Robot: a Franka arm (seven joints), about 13 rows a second.
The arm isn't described. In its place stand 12 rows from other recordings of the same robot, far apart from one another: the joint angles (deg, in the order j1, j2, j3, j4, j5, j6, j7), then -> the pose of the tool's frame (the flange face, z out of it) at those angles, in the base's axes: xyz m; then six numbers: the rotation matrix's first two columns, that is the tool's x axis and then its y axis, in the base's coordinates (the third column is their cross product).
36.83 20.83 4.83 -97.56 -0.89 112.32 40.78 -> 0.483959, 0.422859, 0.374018, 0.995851, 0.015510, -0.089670, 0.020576, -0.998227, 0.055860
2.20 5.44 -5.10 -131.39 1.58 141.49 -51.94 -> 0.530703, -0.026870, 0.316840, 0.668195, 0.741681, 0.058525, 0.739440, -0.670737, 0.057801
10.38 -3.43 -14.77 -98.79 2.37 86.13 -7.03 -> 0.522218, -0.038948, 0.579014, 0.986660, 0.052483, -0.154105, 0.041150, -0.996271, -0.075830
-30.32 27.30 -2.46 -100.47 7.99 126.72 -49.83 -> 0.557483, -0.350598, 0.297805, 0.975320, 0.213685, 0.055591, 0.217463, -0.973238, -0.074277
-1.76 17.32 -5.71 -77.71 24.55 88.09 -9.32 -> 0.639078, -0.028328, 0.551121, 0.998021, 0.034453, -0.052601, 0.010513, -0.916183, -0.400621
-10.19 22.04 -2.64 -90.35 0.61 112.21 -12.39 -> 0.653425, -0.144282, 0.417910, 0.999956, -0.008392, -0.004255, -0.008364, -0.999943, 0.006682
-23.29 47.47 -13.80 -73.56 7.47 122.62 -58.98 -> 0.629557, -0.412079, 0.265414, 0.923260, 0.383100, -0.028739, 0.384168, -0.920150, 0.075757
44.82 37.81 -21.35 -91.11 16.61 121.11 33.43 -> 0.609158, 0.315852, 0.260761, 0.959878, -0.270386, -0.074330, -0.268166, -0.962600, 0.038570
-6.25 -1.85 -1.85 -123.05 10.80 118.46 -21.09 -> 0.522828, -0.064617, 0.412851, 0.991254, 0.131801, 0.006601, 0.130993, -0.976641, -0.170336
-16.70 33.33 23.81 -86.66 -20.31 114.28 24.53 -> 0.695350, 0.019043, 0.342078, 0.978794, -0.204757, -0.006044, -0.203048, -0.973683, 0.103504
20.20 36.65 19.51 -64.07 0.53 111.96 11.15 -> 0.623805, 0.418792, 0.477413, 0.911886, 0.372288, 0.172816, 0.405979, -0.880048, -0.246367
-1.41 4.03 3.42 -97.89 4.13 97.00 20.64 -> 0.575227, 0.026157, 0.530017, 0.939059, -0.326750, -0.106780, -0.332380, -0.942316, -0.039548
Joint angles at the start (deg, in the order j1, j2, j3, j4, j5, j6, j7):
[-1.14 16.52 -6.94 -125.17 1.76 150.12 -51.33]
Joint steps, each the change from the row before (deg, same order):
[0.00 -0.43 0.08 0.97 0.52 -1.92 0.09]
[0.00 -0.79 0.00 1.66 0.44 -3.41 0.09]
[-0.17 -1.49 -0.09 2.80 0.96 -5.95 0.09]
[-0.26 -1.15 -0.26 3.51 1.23 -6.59 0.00]
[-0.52 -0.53 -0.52 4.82 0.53 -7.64 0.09]
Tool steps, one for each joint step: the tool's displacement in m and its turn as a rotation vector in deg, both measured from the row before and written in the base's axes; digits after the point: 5 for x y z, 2 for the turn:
[0.00315 0.00052 0.00775 0.53 0.44 -0.40]
[0.00462 -0.00011 0.01394 0.63 0.88 -0.38]
[0.00573 -0.00229 0.02569 1.28 1.48 -0.89]
[0.00581 -0.00429 0.02775 1.59 1.69 -1.04]
[0.00680 -0.00930 0.03130 1.14 2.10 -0.95]

